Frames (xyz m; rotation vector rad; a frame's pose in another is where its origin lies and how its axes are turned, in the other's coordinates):
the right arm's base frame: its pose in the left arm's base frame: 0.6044 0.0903 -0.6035 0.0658 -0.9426 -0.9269
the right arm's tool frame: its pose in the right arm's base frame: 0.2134 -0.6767 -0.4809 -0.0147 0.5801 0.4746
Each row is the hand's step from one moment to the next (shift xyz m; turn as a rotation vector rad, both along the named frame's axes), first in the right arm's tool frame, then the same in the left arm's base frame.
Working: the right arm's tool frame: its pose in the left arm's base frame: 0.5603 -0.6431 -1.0451 0.0877 -0.3808 -0.4303

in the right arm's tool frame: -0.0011 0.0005 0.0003 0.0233 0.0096 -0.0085
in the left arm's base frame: -0.0008 0.0009 0.0000 0.0265 -0.0011 0.0016
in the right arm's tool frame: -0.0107 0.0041 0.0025 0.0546 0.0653 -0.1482
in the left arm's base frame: -0.0083 0.0082 -0.0007 0.1274 0.0366 -0.1079
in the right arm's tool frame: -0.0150 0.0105 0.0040 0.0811 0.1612 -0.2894
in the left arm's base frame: -0.0100 0.0158 0.0003 0.2404 0.1127 -0.2140
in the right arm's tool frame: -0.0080 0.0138 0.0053 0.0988 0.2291 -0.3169
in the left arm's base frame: -0.0033 0.0159 0.0044 0.2922 0.1669 -0.2224
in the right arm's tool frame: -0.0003 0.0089 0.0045 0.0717 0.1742 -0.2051
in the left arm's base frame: 0.0015 0.0082 0.0055 0.2057 0.1282 -0.1371
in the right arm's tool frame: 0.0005 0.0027 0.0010 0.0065 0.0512 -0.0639
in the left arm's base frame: 0.0011 0.0022 0.0015 0.0496 0.0439 -0.0486
